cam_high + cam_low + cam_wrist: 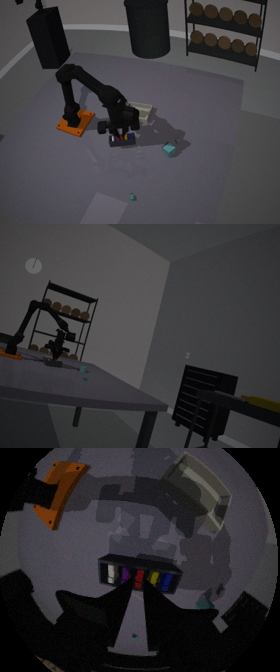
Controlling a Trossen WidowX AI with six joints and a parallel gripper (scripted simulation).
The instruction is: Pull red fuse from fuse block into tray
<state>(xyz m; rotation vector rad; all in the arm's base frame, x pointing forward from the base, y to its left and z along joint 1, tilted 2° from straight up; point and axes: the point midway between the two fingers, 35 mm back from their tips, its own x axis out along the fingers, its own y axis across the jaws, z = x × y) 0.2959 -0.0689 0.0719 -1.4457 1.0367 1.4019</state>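
Right now my gripper tip is 2 cm above the red fuse. The rest, counted from my gripper tip: small grey cube (27 cm ahead, 4 cm to the left, 4 cm below); then beige tray (3 cm ahead, 19 cm to the left, 4 cm below); then teal cube (23 cm ahead, 2 cm to the right, 2 cm below).
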